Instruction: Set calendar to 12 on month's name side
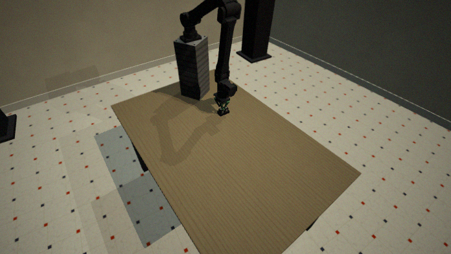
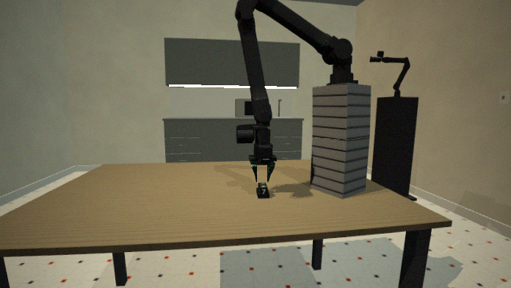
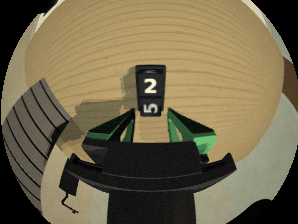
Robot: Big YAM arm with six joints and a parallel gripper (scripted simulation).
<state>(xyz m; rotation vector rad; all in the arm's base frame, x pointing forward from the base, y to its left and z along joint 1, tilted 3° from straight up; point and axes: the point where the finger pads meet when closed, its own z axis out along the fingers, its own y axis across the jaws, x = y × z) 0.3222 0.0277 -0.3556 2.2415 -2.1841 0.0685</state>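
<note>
The black calendar tray lies 2 cm to the left of my hand and 5 cm below it.
</note>
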